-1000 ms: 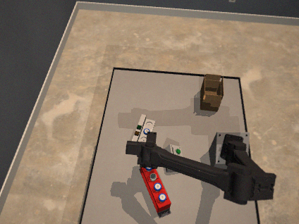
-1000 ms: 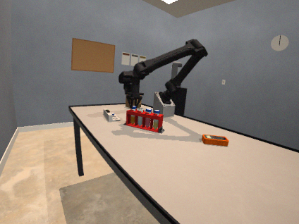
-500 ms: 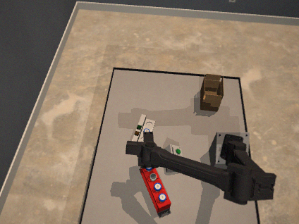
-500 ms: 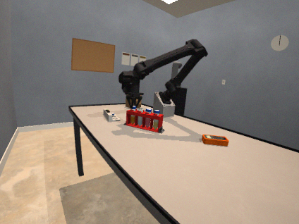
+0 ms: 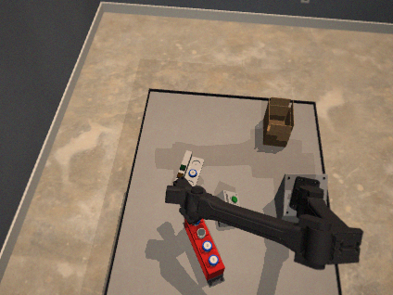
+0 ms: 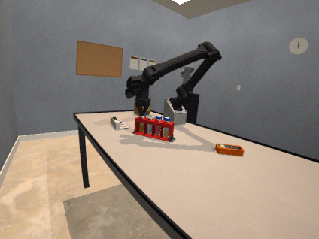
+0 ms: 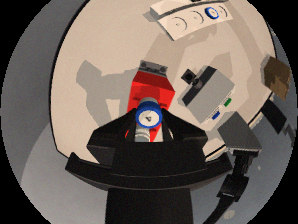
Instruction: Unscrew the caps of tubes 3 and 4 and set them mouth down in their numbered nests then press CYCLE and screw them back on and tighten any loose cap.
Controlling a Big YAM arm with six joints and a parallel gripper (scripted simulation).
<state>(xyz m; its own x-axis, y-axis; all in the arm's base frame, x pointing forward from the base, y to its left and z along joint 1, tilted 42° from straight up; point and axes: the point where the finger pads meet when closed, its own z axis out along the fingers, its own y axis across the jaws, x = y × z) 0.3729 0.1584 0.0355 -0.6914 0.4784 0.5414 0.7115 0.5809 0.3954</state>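
My hand is right at the blue tube cap. From my hand the other things lie so: green key: 140 mm behind, 130 mm to the right, 50 mm below; key housing: 120 mm behind, 100 mm to the right, 60 mm below; blue key: 150 mm behind, 80 mm to the right, 50 mm below.
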